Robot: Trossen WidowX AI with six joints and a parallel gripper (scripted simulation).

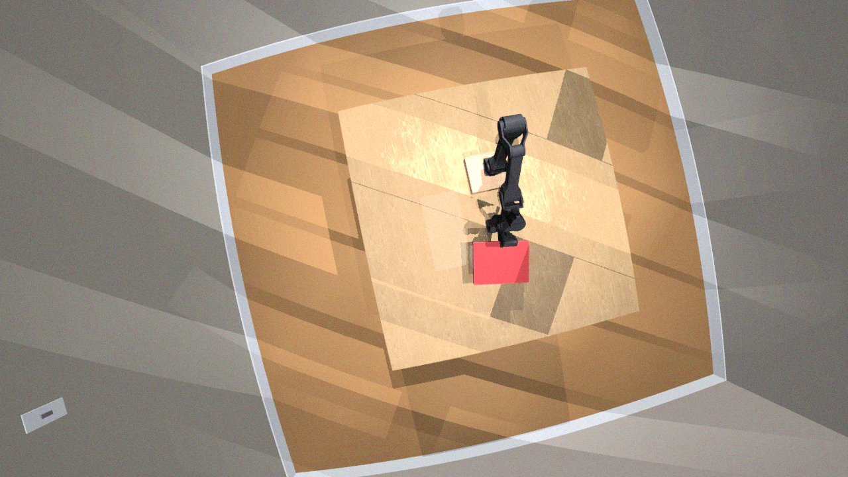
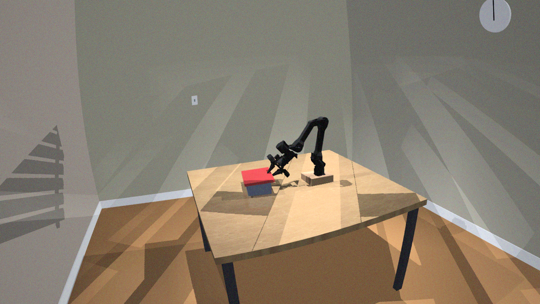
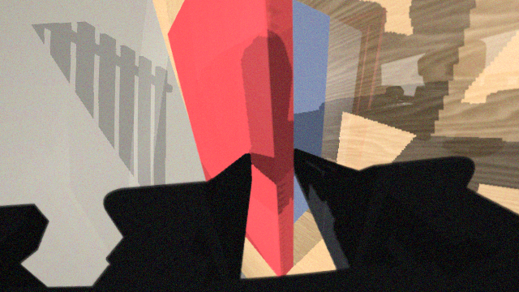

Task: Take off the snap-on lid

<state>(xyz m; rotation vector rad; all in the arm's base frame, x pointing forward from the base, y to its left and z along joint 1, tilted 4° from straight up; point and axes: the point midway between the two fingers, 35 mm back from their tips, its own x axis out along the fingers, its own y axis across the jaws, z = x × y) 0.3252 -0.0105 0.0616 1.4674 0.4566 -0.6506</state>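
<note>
Now: the red lid 80 mm ahead of my gripper tip and 10 mm to the right of it. Also, from my gripper tip: blue storage box 80 mm ahead, 10 mm to the right, 40 mm below.
</note>
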